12 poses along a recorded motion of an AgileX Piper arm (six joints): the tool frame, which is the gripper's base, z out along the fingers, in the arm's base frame.
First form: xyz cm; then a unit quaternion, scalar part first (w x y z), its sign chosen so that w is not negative.
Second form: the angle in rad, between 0 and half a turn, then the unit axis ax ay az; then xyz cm. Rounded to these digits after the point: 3 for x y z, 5 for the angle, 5 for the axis.
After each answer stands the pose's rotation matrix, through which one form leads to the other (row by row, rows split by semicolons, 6 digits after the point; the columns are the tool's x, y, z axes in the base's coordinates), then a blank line. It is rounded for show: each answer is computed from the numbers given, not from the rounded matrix.
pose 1, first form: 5.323, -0.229, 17.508, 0.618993, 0.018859, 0.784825, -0.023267
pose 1, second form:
1.80667, 0.02401, 0.99927, -0.02962, 5.323, -0.229, 17.508
-0.232984 0.058406 0.970725; 0.000798 0.998206 -0.059868; -0.972480 -0.013174 -0.232612

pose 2, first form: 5.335, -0.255, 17.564, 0.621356, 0.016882, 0.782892, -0.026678
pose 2, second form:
1.80065, 0.02155, 0.99919, -0.03405, 5.335, -0.255, 17.564
-0.227263 0.059587 0.972009; -0.006720 0.998007 -0.062751; -0.973810 -0.020793 -0.226410

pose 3, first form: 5.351, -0.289, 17.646, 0.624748, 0.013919, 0.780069, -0.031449
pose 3, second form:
1.79198, 0.01783, 0.99903, -0.04028, 5.351, -0.289, 17.646
-0.218993 0.061011 0.973817; -0.017580 0.997634 -0.066456; -0.975568 -0.031673 -0.217402

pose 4, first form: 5.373, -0.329, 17.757, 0.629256, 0.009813, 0.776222, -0.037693
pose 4, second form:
1.78040, 0.01263, 0.99874, -0.04850, 5.373, -0.329, 17.757
-0.207882 0.062671 0.976144; -0.032203 0.996966 -0.070866; -0.977624 -0.046166 -0.205233

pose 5, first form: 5.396, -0.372, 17.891, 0.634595, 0.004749, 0.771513, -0.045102
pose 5, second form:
1.76662, 0.00614, 0.99828, -0.05836, 5.396, -0.372, 17.891
-0.194533 0.064571 0.978768; -0.049915 0.995887 -0.075621; -0.979625 -0.063566 -0.190510

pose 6, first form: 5.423, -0.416, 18.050, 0.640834, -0.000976, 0.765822, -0.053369
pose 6, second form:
1.75042, -0.00127, 0.99758, -0.06952, 5.423, -0.416, 18.050
-0.178662 0.066906 0.981633; -0.069896 0.994302 -0.080491; -0.981425 -0.082993 -0.172968

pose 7, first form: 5.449, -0.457, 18.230, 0.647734, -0.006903, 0.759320, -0.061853
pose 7, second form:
1.73238, -0.00906, 0.99666, -0.08119, 5.449, -0.457, 18.230
-0.160786 0.069645 0.984529; -0.090612 0.992253 -0.084990; -0.982821 -0.102875 -0.153229

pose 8, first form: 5.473, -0.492, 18.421, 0.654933, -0.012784, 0.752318, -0.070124
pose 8, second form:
1.71341, -0.01692, 0.99554, -0.09280, 5.473, -0.492, 18.421
-0.141799 0.072618 0.987228; -0.111088 0.989838 -0.088766; -0.983642 -0.122256 -0.132291

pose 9, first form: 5.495, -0.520, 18.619, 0.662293, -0.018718, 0.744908, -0.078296
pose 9, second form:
1.69384, -0.02498, 0.99421, -0.10450, 5.495, -0.520, 18.619
-0.122036 0.075823 0.989625; -0.131596 0.987039 -0.091853; -0.983763 -0.141440 -0.110476

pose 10, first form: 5.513, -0.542, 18.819, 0.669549, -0.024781, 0.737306, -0.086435
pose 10, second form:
1.67439, -0.03336, 0.99265, -0.11637, 5.513, -0.542, 18.819
-0.102181 0.079202 0.991608; -0.152287 0.983830 -0.094274; -0.983040 -0.160642 -0.088467

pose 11, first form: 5.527, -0.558, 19.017, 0.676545, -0.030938, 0.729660, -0.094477
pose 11, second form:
1.65547, -0.04201, 0.99085, -0.12830, 5.527, -0.558, 19.017
-0.082659 0.082687 0.993142; -0.172984 0.980234 -0.096010; -0.981450 -0.179734 -0.066722

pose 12, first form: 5.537, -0.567, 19.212, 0.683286, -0.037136, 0.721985, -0.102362
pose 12, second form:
1.63708, -0.05086, 0.98882, -0.14019, 5.537, -0.567, 19.212
-0.063482 0.086262 0.994248; -0.193508 0.976286 -0.097059; -0.979043 -0.198557 -0.045284

